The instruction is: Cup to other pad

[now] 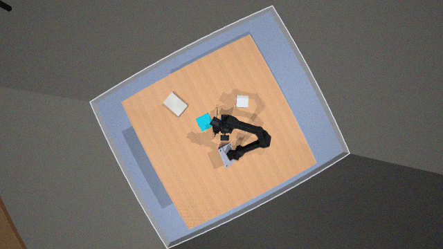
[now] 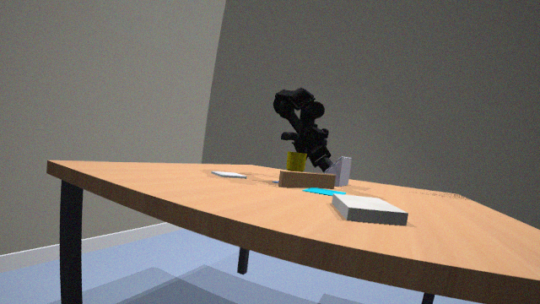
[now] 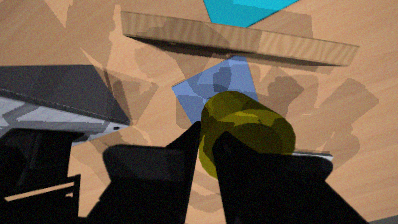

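The cyan pad is 11 cm ahead of my gripper tip, 13 cm to the left of it and 9 cm below it. The rest, counted from my gripper tip: low wooden block (7 cm ahead, 5 cm to the left, 7 cm below); blue pad (2 cm ahead, 2 cm to the right, 9 cm below); yellow cup (2 cm ahead, 2 cm to the right).
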